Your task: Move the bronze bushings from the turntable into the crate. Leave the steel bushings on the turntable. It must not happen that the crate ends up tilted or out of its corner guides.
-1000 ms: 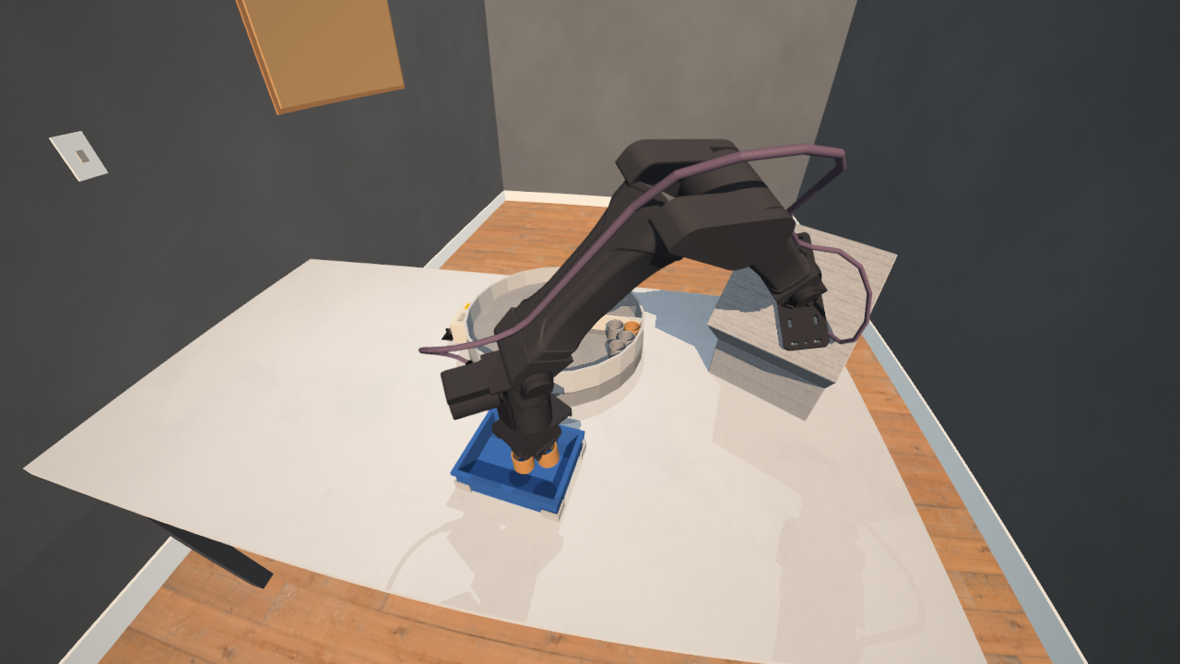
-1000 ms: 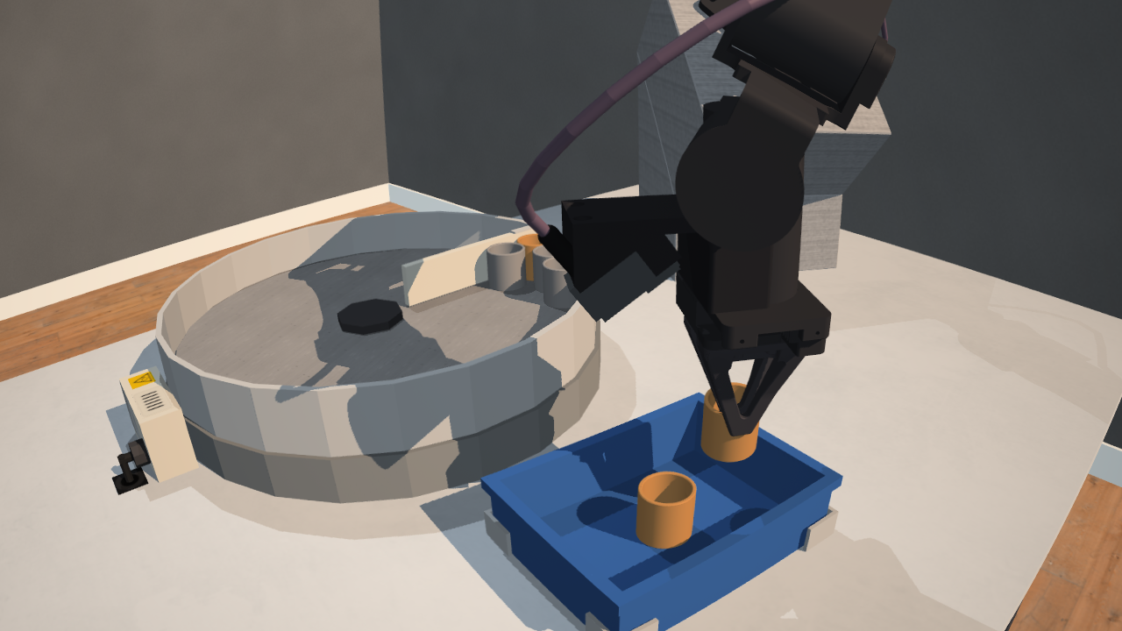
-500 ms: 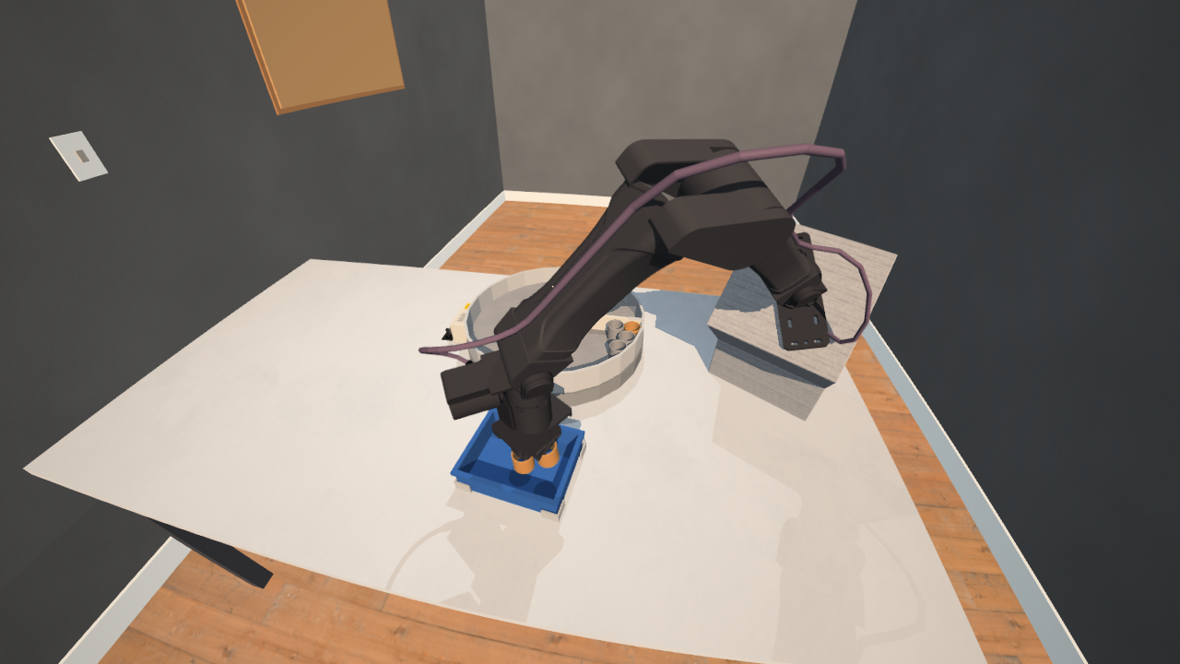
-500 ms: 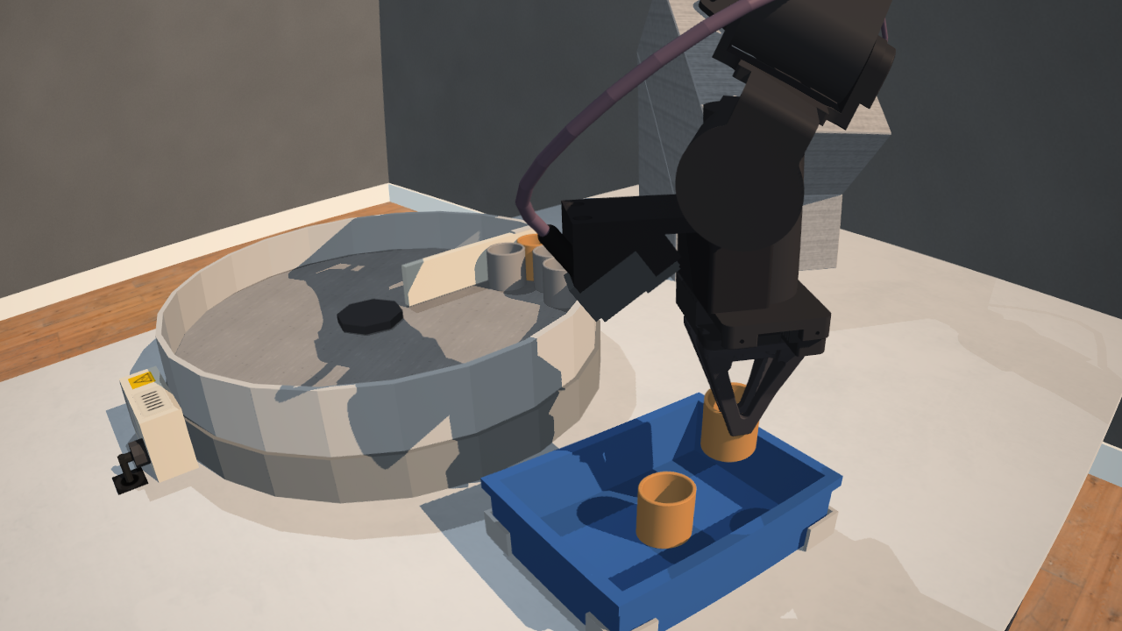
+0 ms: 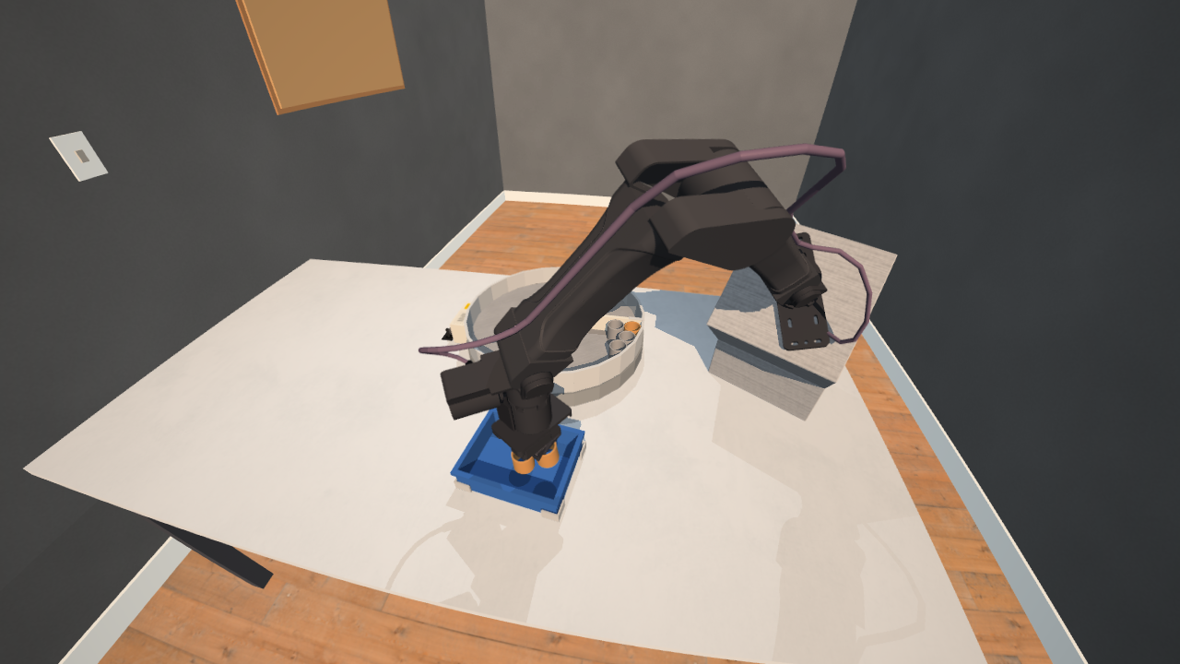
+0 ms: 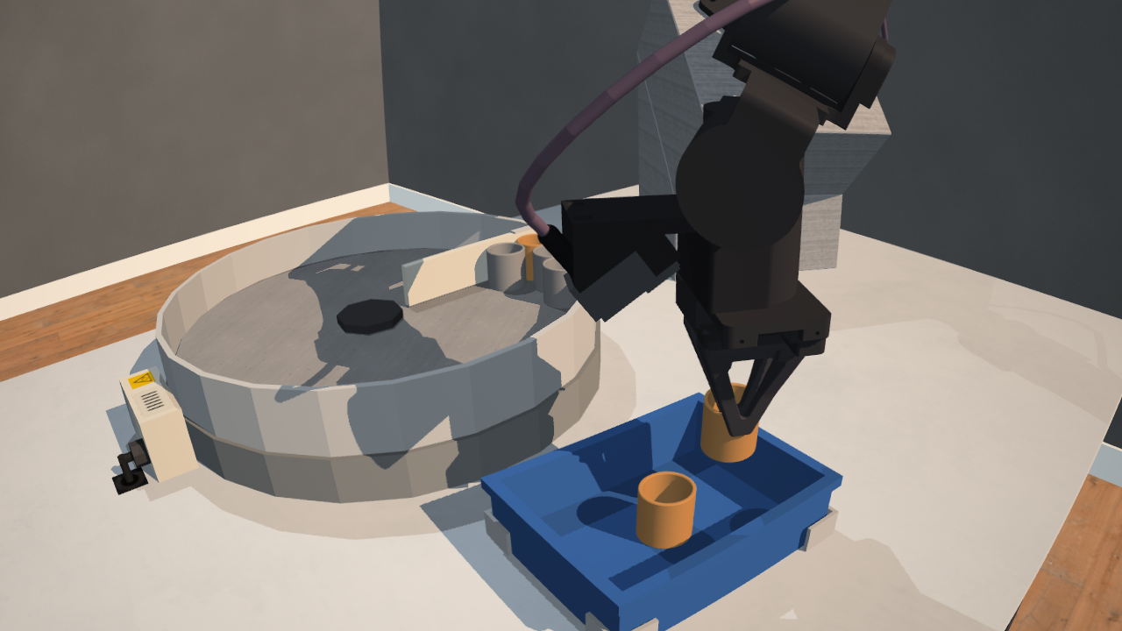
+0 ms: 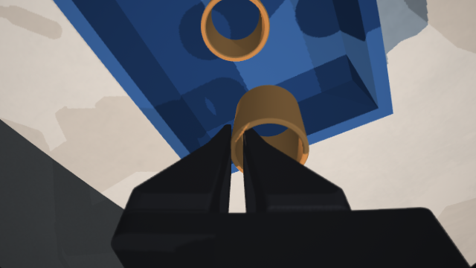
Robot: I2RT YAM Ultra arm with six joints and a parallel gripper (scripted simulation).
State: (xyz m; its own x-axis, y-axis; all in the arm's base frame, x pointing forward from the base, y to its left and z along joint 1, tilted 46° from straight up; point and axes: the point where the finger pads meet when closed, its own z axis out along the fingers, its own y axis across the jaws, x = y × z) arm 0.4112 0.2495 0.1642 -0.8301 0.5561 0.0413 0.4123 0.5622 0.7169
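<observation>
The blue crate lies 60 mm below my hand, 40 mm ahead of it and 20 mm to the right of it. Also, from my hand: round turntable 370 mm to the right, 110 mm ahead, 40 mm below.
</observation>
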